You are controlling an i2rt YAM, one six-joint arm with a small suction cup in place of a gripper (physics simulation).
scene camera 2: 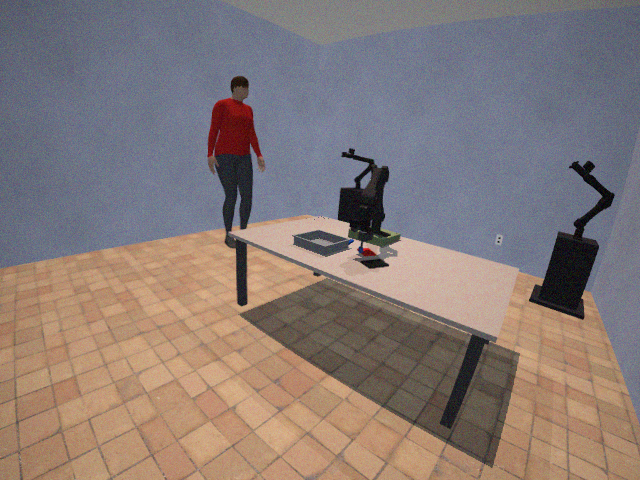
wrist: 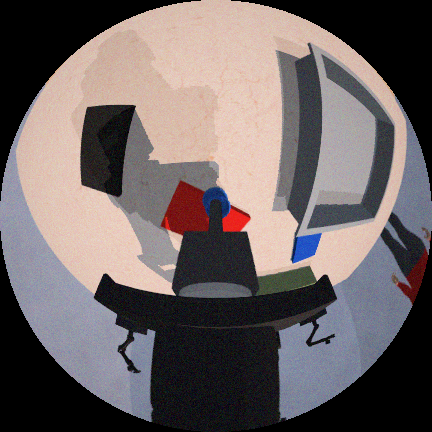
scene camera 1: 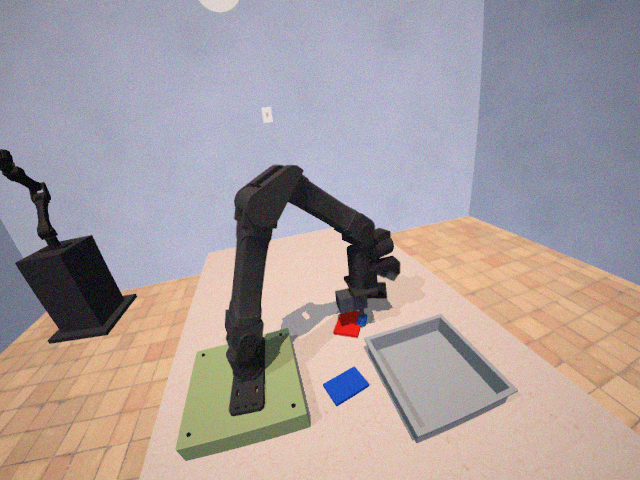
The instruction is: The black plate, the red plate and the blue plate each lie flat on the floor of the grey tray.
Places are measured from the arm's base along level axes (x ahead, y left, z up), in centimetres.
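Pixels of known places: end effector, tool point: (scene camera 2: pixel 360 253) (wrist: pixel 215 193) (scene camera 1: pixel 362 324); arm's base, origin of the base link: (scene camera 2: pixel 374 232) (scene camera 1: pixel 249 372).
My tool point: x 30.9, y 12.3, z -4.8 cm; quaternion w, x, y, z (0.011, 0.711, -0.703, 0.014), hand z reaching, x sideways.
Note:
For each thing: its top centre in the pictures, then the offset to it from my tool point.
- red plate, middle of its top: (wrist: pixel 203 222) (scene camera 1: pixel 349 321) (scene camera 2: pixel 366 251) dx -3.5, dy +1.5, dz +1.0 cm
- grey tray, middle of its top: (wrist: pixel 372 161) (scene camera 1: pixel 432 362) (scene camera 2: pixel 321 237) dx +9.2, dy -21.0, dz +5.0 cm
- blue plate, middle of its top: (wrist: pixel 307 246) (scene camera 1: pixel 345 384) dx -9.9, dy -17.8, dz +1.0 cm
- black plate, middle of its top: (wrist: pixel 97 149) (scene camera 1: pixel 369 288) (scene camera 2: pixel 374 262) dx +7.5, dy +14.7, dz +0.9 cm
The red plate (scene camera 1: pixel 347 329) (scene camera 2: pixel 367 252) (wrist: pixel 185 209) lies flat on the table, left of the grey tray (scene camera 1: pixel 434 369) (scene camera 2: pixel 320 240) (wrist: pixel 346 132). My suction cup (scene camera 1: pixel 362 320) (wrist: pixel 216 200) sits on the red plate's edge nearest the tray. The blue plate (scene camera 1: pixel 346 385) (wrist: pixel 305 246) lies flat on the table by the tray's near left corner. The black plate (scene camera 2: pixel 374 263) (wrist: pixel 95 146) lies on the table beyond the red plate, away from the tray. In scene camera 1 the arm hides it. The tray holds nothing.
The arm stands on a green base plate (scene camera 1: pixel 209 405) (wrist: pixel 285 278) at the table's front left. A person in a red top (scene camera 2: pixel 232 152) stands on the floor past the table's far end. A black stand (scene camera 1: pixel 94 290) sits on the floor.

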